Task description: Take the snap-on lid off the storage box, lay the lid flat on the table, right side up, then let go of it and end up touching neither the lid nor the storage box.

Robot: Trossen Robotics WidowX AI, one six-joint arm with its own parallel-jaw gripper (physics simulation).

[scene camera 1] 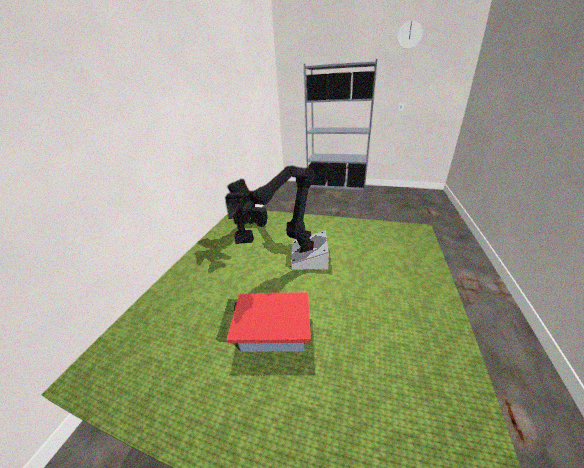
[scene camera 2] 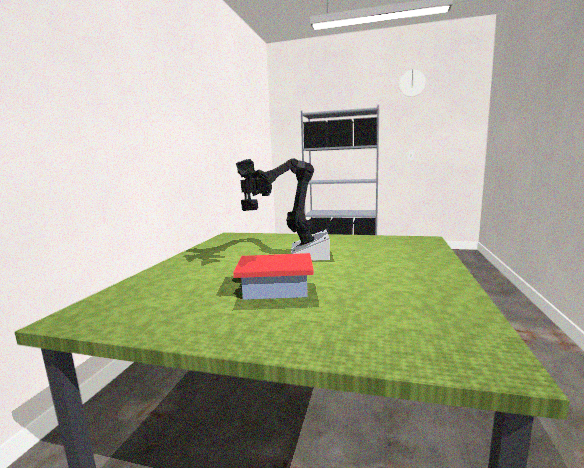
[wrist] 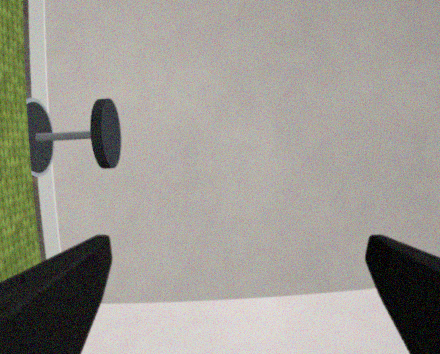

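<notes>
The red lid (scene camera 1: 275, 317) (scene camera 2: 274, 265) lies level on top of the blue-grey storage box (scene camera 1: 272, 346) (scene camera 2: 275, 290), overhanging its walls. The box stands on the green table (scene camera 1: 390, 350) (scene camera 2: 400, 320) (wrist: 12, 150). My gripper (scene camera 1: 240, 211) (scene camera 2: 247, 186) (wrist: 241, 248) is open and empty, high above the table, behind and to the left of the box in the scene views. It is turned so that one finger is above the other, and it touches neither lid nor box. Lid and box do not show in the wrist view. Whether the lid is snapped down cannot be told.
My arm's pale base (scene camera 1: 311, 261) (scene camera 2: 318, 250) stands on the table behind the box. A wall runs along the table's left side. A shelf rack (scene camera 1: 371, 115) (scene camera 2: 378, 165) stands against the far wall. A dark round stool (wrist: 106, 133) shows beyond the table edge in the wrist view.
</notes>
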